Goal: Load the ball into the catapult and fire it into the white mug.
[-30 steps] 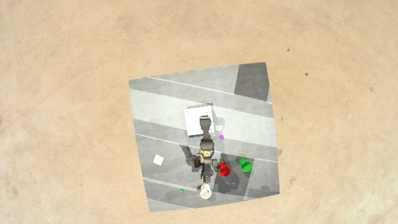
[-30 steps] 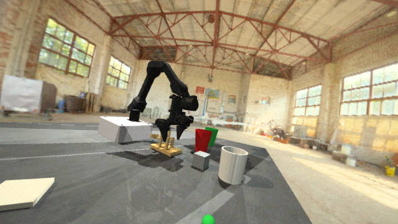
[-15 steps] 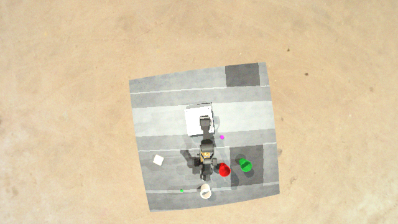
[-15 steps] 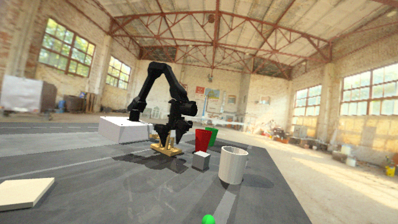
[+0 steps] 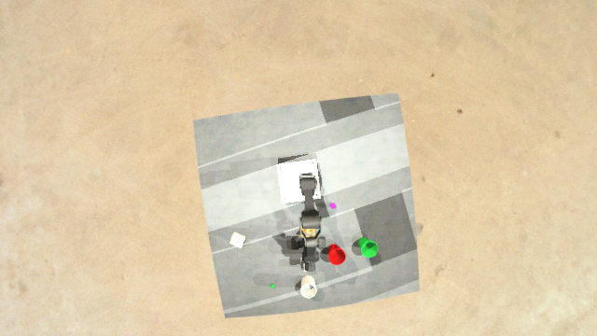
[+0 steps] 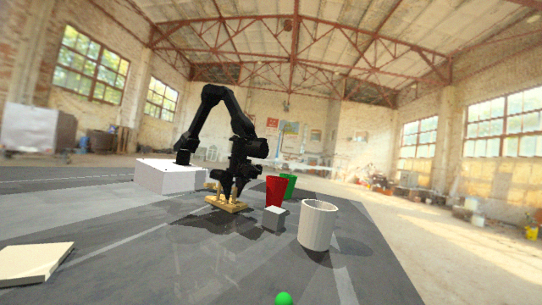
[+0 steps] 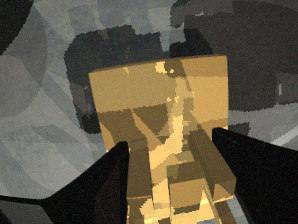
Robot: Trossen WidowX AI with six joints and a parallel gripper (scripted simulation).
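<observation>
Right now my gripper tip is 18 cm past the magenta ball, 16 cm to the right of it and 2 cm above it. Also, from my gripper tip: grey cube: 17 cm ahead, 1 cm to the right, 1 cm below; red cup: 15 cm to the left, 9 cm ahead; wooden catapult: 7 cm behind, 2 cm to the left, 2 cm above.
</observation>
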